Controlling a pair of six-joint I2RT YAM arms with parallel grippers.
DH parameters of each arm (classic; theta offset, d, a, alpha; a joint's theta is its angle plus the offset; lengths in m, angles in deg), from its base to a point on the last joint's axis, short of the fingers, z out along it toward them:
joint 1: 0 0.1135 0.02 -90
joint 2: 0 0 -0.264 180
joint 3: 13.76 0 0.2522 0
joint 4: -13.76 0 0.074 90
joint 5: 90 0 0 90
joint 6: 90 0.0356 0 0
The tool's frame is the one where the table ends.
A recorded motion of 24 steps. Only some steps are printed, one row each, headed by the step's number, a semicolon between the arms.
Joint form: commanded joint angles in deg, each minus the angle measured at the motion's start. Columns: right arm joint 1, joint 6, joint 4, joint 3, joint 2, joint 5; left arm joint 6, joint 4, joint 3, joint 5, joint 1, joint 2.
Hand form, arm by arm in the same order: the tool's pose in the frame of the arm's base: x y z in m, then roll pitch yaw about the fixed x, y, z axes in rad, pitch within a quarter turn. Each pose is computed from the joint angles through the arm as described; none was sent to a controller.
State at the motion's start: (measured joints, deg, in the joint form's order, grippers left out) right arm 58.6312 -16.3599 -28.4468 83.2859 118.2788 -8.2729; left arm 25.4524 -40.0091 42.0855 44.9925 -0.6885 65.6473
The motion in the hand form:
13: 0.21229 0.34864 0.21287 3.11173 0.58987 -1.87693; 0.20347 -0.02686 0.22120 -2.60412 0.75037 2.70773
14: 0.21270 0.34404 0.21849 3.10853 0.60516 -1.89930; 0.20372 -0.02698 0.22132 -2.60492 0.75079 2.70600
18: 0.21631 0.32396 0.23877 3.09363 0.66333 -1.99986; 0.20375 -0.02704 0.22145 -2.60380 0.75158 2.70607
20: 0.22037 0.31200 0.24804 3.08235 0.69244 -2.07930; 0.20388 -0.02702 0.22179 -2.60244 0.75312 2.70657
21: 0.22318 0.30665 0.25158 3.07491 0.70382 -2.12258; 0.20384 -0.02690 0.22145 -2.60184 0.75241 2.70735
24: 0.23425 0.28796 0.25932 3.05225 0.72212 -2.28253; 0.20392 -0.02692 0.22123 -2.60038 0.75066 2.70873
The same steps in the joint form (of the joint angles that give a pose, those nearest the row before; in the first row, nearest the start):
13: -0.82 4.05 -1.73 -1.95 -9.68 -1.48; -0.12 0.99 -0.51 0.10 0.22 -0.23
14: -1.20 4.93 -1.41 -2.66 -11.02 -1.35; -0.06 0.98 -0.45 0.09 0.19 -0.17
18: -3.17 8.44 -0.11 -5.39 -16.15 -0.56; -0.06 0.98 -0.43 0.16 0.18 -0.17
20: -4.58 11.07 0.73 -6.79 -18.66 0.55; -0.07 0.98 -0.37 0.26 0.20 -0.17
21: -5.34 12.45 1.07 -7.27 -19.59 1.16; -0.05 1.01 -0.42 0.27 0.24 -0.15
24: -8.17 17.29 1.53 -8.63 -22.00 3.97; -0.10 0.98 -0.42 0.27 0.23 -0.08

